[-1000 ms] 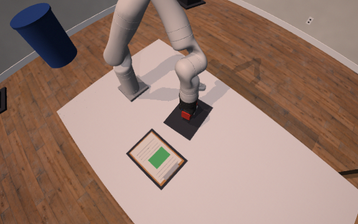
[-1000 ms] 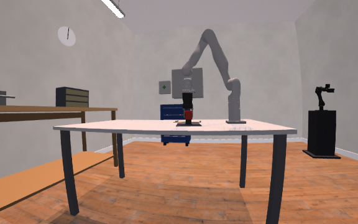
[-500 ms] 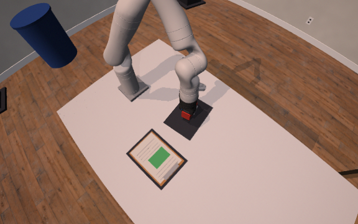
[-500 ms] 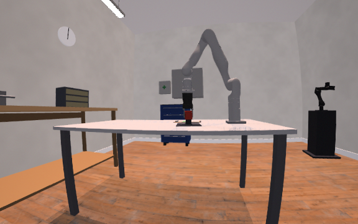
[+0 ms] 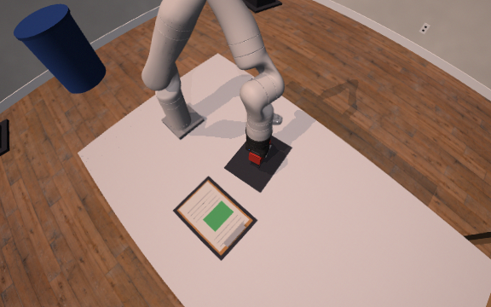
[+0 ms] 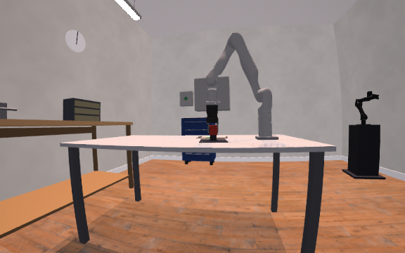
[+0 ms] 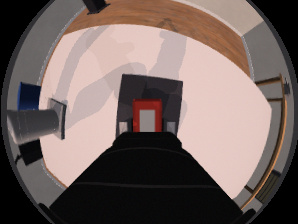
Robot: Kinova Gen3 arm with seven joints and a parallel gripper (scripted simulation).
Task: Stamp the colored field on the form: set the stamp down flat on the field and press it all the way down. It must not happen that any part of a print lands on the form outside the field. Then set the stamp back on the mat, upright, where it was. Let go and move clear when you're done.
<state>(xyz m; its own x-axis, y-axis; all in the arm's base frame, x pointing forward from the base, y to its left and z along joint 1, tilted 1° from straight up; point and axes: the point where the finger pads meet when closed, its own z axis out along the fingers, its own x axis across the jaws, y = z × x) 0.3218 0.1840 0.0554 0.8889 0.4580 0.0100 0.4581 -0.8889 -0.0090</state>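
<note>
Now: the red stamp 20 mm below my hand. The rest, counted from my hand: dark mat (70 mm below); form (110 mm ahead, 260 mm to the right, 70 mm below).
</note>
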